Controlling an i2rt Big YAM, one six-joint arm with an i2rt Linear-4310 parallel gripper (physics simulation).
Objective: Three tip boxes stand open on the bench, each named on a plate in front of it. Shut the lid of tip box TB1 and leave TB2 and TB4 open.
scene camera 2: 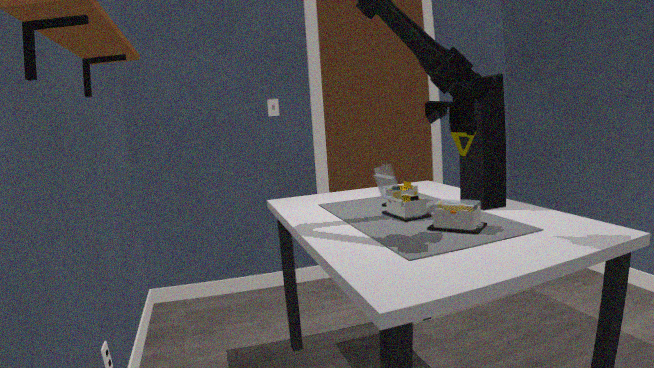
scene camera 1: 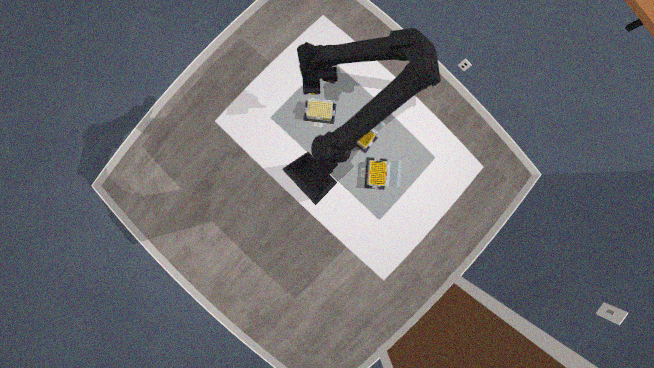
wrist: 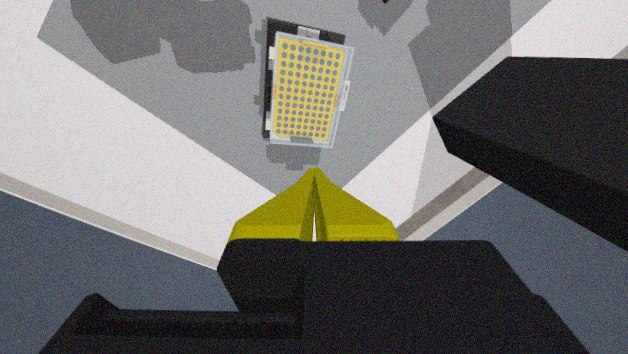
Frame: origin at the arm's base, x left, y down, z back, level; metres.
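Seen in the pictures: gripper, fingertip midpoint: (scene camera 2: 463, 155) (scene camera 1: 313, 94) (wrist: 314, 176); arm's base, link origin: (scene camera 2: 479, 90) (scene camera 1: 311, 177).
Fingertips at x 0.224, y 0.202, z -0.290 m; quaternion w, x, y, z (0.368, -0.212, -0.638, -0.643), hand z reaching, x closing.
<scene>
Offsets run from my fingertips to a thing's middle. Level surfaces: height alone.
A tip box {dx -0.038, dy +0.178, dz +0.012 m} (scene camera 1: 320, 110) (scene camera 2: 457, 217) (wrist: 306, 90) with pale yellow tips stands nearest the gripper; its clear lid lies flat over the rack, shut. The middle tip box {dx -0.269, dy +0.183, dz -0.015 m} (scene camera 1: 366, 140) (scene camera 2: 407, 208) is partly hidden by the arm in scene camera 1. The third tip box {dx -0.451, dy +0.152, dz +0.076 m} (scene camera 1: 377, 173) stands with its clear lid (scene camera 1: 395, 173) (scene camera 2: 385, 181) open. The names on the plates are too small to read. My gripper (scene camera 1: 313, 93) (scene camera 2: 463, 154) (wrist: 314, 176) is shut and empty, above and apart from the shut box, beside its hinge side in scene camera 1.
The boxes stand on a grey mat {dy +0.216 m} (scene camera 1: 415, 159) (scene camera 2: 350, 207) on the white table {dy +0.219 m} (scene camera 1: 382, 250) (scene camera 2: 390, 295). The black arm (scene camera 1: 382, 107) (scene camera 2: 420, 40) arches over the middle box in scene camera 1. A wooden shelf (scene camera 2: 80, 35) hangs on the wall.
</scene>
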